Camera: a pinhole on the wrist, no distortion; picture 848 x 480 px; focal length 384.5 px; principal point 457.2 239.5 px. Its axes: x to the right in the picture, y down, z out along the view. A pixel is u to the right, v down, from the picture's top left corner.
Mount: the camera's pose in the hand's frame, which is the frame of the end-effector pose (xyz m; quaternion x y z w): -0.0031 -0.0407 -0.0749 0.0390 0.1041 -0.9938 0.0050
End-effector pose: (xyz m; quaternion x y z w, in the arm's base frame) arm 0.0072 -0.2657 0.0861 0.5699 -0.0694 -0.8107 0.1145
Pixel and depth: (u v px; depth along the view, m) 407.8 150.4 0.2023
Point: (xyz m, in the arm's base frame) -0.1249 -0.2344 0.1170
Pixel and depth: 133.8 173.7 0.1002
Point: -0.0522 -0.2427 0.0203
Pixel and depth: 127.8 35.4 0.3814
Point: -0.4210 -0.4250 -0.0337
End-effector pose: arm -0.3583 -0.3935 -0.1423 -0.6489 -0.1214 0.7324 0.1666
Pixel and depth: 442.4 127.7 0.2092
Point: -0.4960 -0.3705 -0.1033
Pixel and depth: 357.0 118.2 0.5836
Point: -0.9095 -0.3493 -0.1713
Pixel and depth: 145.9 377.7 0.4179
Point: -0.6911 -0.0080 -0.2699
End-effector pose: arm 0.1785 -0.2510 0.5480 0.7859 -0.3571 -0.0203 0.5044
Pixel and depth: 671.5 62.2 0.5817
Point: -0.3602 -0.4628 0.2497
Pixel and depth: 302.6 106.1 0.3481
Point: 0.1377 -0.5488 0.4405
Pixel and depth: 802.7 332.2 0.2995
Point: -0.0165 -0.1805 0.2226
